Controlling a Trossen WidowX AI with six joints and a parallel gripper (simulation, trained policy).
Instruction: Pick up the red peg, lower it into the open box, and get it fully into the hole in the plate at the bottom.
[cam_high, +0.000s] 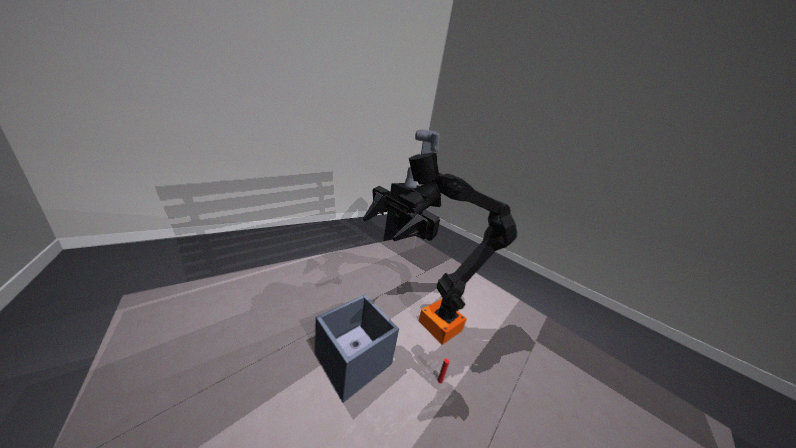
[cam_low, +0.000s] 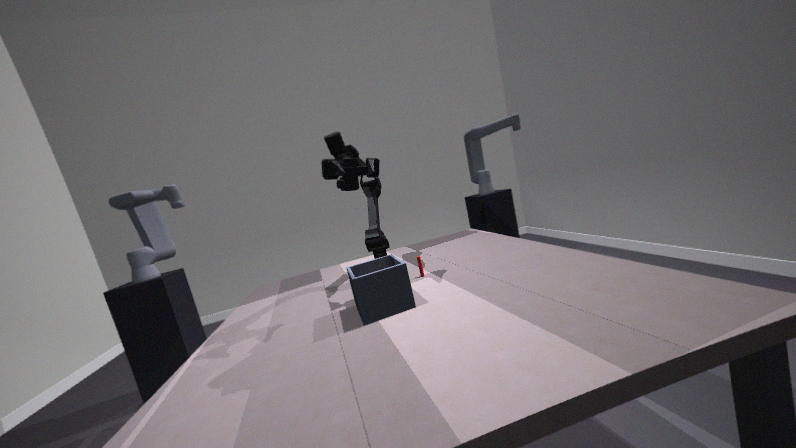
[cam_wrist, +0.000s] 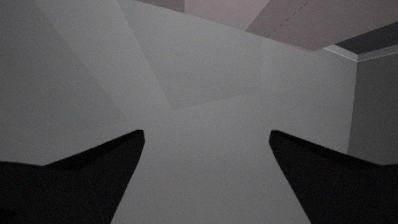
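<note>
My gripper tip is now 38 cm above the red peg, 17 cm to the right of it and 15 cm past it.
</note>
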